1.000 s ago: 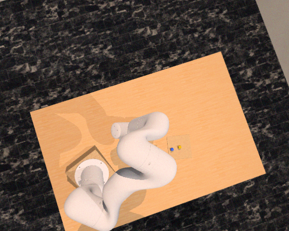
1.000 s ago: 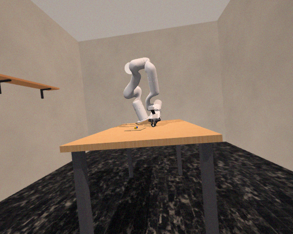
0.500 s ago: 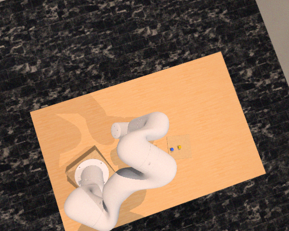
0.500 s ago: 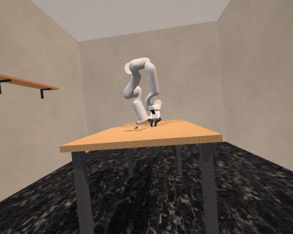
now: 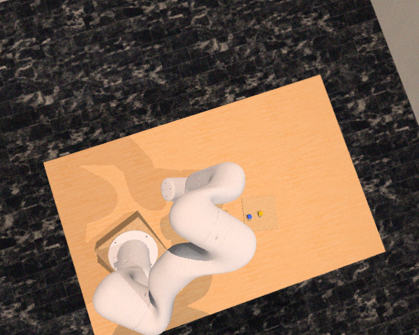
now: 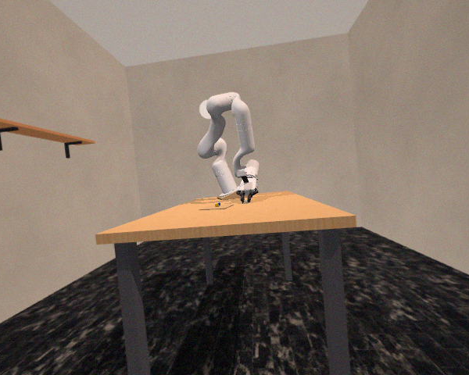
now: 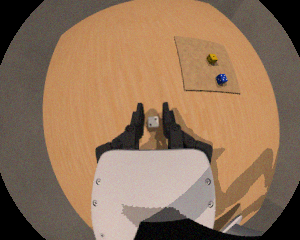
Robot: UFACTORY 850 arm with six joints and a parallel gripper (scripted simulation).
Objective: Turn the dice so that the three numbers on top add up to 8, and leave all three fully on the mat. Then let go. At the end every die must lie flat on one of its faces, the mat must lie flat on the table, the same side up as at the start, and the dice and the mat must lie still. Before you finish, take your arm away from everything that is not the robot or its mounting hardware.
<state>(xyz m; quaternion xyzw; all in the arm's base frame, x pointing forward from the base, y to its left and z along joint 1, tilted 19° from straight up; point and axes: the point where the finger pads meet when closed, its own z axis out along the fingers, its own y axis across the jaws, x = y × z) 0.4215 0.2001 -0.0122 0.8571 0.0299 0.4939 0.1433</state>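
My hand is 20 mm above the white die. The rest, counted from my hand: tan mat: 110 mm ahead, 130 mm to the right, 20 mm below; blue die: 60 mm ahead, 140 mm to the right, 10 mm below; yellow die: 110 mm ahead, 130 mm to the right, 10 mm below.
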